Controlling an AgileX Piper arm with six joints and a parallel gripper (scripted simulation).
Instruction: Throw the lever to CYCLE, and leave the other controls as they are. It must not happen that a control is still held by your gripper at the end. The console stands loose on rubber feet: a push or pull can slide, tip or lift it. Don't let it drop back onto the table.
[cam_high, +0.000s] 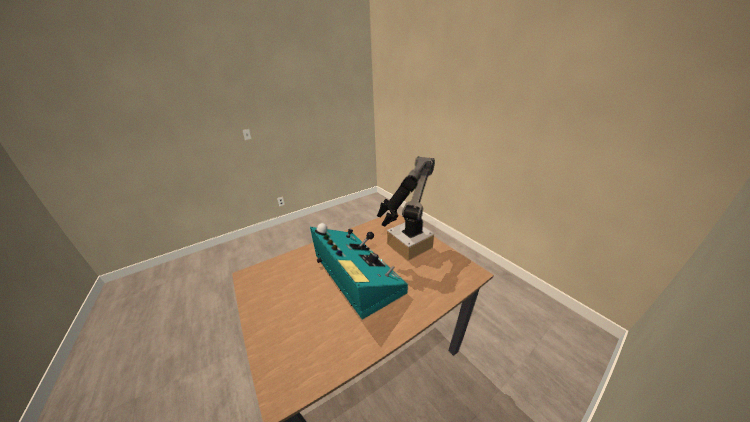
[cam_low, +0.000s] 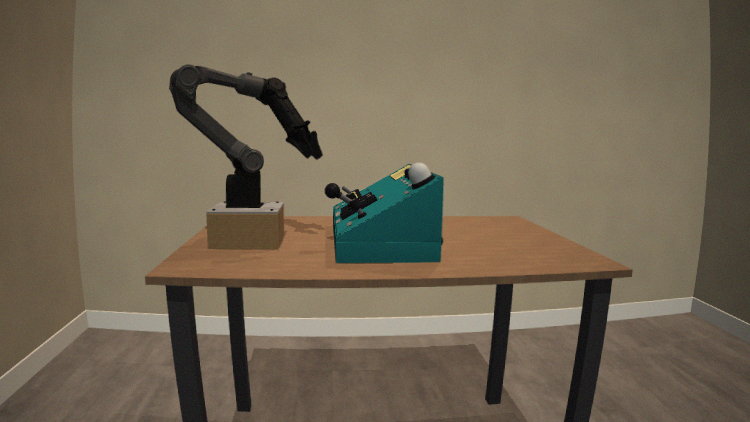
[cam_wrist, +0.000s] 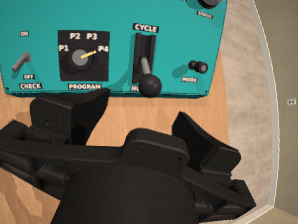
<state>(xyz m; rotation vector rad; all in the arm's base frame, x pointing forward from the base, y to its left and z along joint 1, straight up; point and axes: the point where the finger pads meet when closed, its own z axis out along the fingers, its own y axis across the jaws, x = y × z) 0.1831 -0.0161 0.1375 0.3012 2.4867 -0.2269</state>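
My gripper is now 14 cm short of the teal console, 3 cm to the right of it and 14 cm above it. Round my hand: rotary selector 11 cm ahead, 8 cm to the left, 12 cm below; toggle 10 cm ahead, 21 cm to the left, 12 cm below.
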